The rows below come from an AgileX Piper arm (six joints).
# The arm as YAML. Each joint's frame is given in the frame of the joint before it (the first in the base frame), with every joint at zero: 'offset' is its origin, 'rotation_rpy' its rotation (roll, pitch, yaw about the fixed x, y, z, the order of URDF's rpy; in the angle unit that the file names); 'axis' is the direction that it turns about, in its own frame. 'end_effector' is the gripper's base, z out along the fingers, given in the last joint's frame.
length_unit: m
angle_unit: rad
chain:
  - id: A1
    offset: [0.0, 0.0, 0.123]
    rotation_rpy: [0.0, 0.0, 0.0]
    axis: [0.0, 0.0, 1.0]
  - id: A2
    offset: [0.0, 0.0, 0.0]
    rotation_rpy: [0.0, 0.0, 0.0]
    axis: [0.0, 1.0, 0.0]
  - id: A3
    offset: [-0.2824, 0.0, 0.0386]
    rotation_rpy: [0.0, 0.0, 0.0]
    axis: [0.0, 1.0, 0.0]
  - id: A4
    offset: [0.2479, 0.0, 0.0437]
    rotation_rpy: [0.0, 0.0, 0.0]
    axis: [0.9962, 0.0, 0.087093]
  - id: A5
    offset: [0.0, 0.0, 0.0]
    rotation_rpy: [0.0, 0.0, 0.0]
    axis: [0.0, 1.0, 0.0]
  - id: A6
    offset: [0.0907, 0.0, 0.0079]
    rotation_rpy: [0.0, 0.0, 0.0]
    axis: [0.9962, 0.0, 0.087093]
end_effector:
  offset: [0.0, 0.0, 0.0]
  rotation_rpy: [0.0, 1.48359, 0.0]
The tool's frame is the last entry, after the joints.
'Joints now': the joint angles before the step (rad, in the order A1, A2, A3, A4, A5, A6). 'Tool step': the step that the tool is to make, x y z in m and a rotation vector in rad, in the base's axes. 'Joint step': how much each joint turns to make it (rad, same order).
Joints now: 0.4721, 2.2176, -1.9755, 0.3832, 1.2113, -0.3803
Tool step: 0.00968, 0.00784, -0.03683, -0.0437, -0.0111, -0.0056
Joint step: 0.0137, 0.0770, 0.0000, -0.0402, -0.0720, 0.0021
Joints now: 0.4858, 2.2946, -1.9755, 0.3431, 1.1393, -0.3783
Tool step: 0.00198, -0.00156, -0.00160, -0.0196, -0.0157, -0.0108
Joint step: 0.0000, 0.0022, 0.0000, -0.0276, -0.0118, 0.0144
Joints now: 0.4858, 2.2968, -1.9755, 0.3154, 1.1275, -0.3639
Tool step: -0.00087, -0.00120, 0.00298, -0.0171, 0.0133, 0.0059
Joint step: 0.0000, 0.0000, -0.0144, -0.0131, 0.0336, 0.0075
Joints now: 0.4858, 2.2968, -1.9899, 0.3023, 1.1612, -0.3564
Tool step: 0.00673, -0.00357, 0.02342, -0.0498, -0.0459, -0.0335
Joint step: 0.0000, 0.0000, -0.0978, -0.0839, 0.0664, 0.0681
